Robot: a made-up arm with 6 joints.
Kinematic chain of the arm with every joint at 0, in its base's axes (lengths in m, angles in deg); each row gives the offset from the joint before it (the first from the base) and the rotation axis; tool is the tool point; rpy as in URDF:
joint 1: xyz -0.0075 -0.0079 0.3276 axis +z
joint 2: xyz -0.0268 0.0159 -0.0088 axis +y
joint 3: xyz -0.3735 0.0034 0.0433 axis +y
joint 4: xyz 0.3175 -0.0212 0.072 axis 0.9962 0 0.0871
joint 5: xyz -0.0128 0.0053 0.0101 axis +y
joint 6: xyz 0.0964 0.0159 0.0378 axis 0.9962 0 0.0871
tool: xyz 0.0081 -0.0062 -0.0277 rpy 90 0 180
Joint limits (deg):
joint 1: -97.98..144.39
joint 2: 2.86..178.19
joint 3: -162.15..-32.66
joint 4: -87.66..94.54
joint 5: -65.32..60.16
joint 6: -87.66..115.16
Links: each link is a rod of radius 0.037 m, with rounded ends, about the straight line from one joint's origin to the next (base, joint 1, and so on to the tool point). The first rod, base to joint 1, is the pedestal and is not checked.
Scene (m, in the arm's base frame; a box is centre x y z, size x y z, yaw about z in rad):
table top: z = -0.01
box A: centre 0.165 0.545 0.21 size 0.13 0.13 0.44 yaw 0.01
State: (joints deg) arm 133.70 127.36 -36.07 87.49 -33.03 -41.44
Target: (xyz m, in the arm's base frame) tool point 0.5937 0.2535 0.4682
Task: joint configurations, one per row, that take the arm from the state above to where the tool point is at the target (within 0.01 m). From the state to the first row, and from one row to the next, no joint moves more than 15 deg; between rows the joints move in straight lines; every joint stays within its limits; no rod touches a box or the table.
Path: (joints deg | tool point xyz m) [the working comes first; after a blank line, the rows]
Joints at the target: 30.11 133.71 -106.42 74.10 -31.79 -39.18
Straight joint move there: touches box A.

1: 119.03 117.95 -43.33 88.90 -37.25 -35.22 | -0.1106 0.3516 0.2802
2: 104.35 108.55 -50.60 90.31 -41.47 -29.01 | -0.0214 0.4025 0.3798
3: 89.68 99.14 -57.86 91.72 -45.70 -22.79 | 0.0870 0.4004 0.4928
4: 75.00 89.73 -65.13 93.13 -49.92 -16.57 | 0.1847 0.3379 0.6100
5: 60.33 80.32 -72.39 94.54 -54.14 -10.35 | 0.2404 0.2250 0.7216
6: 52.77 93.67 -80.90 89.43 -48.55 -17.56 | 0.3224 0.2701 0.6890
7: 45.22 107.01 -89.41 84.32 -42.97 -24.77 | 0.4146 0.2921 0.6347
8: 37.66 120.36 -97.92 79.21 -37.38 -31.97 | 0.5084 0.2867 0.5601
9: 30.11 133.71 -106.42 74.10 -31.79 -39.18 | 0.5937 0.2535 0.4681

